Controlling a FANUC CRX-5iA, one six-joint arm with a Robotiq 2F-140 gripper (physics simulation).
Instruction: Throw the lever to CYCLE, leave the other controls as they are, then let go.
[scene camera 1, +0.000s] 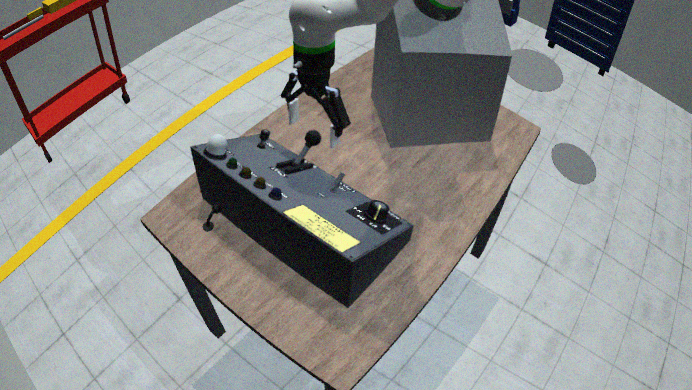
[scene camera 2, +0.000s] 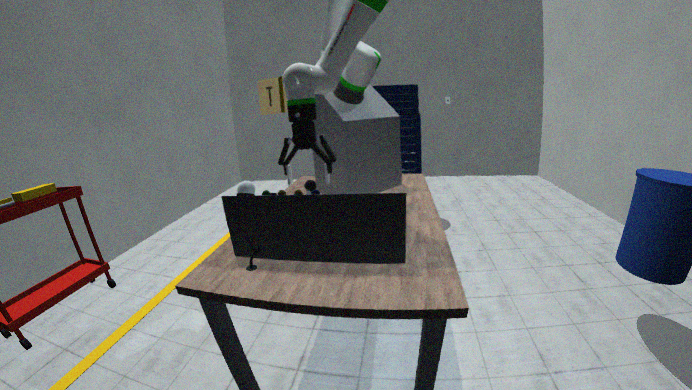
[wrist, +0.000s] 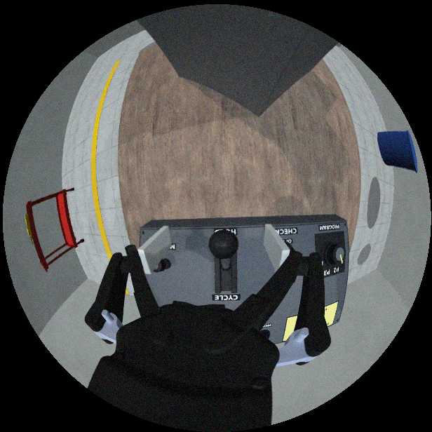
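Seen in the pictures: gripper, between the fingertips: (scene camera 1: 313, 132) (scene camera 2: 308, 183); arm's base, origin of its link: (scene camera 2: 347, 94).
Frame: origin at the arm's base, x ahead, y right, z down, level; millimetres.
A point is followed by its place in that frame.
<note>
The lever (scene camera 1: 302, 151) @(x 460, y 23, z 328 mm) (wrist: 223, 244) has a round black knob, also visible in scene camera 2 (scene camera 2: 310, 185) @(x 438, y 20, z 305 mm). It leans toward the far end of its slot, away from the CYCLE label (wrist: 226, 297). It stands on the dark control box (scene camera 1: 270, 230) @(x 656, y -94, z 353 mm) (scene camera 2: 315, 230) @(x 658, y -84, z 359 mm) (wrist: 190, 285). My gripper (scene camera 1: 313, 130) @(x 409, y 39, z 308 mm) (scene camera 2: 309, 181) @(x 409, y 39, z 308 mm) (wrist: 215, 235) is wide open and points down. In the wrist view its two pale fingertips lie left and right of the knob with a gap on each side. They appear near the knob's height or a little above; the exact height is unclear.
The box also bears a mode switch (scene camera 1: 264, 136) @(x 496, y 132, z 325 mm) (wrist: 161, 265), a check toggle (scene camera 1: 338, 182) @(x 459, y -102, z 339 mm), a program dial (scene camera 1: 377, 212) @(x 464, y -228, z 329 mm) (wrist: 336, 254), a white dome (scene camera 1: 217, 145) @(x 647, y 112, z 243 mm) and several buttons. A large grey block (scene camera 1: 440, 100) @(x 73, y -102, z 285 mm) (scene camera 2: 362, 155) @(x 109, y -78, z 268 mm) stands behind on the wooden table (scene camera 1: 440, 200) @(x 228, y -253, z 457 mm).
</note>
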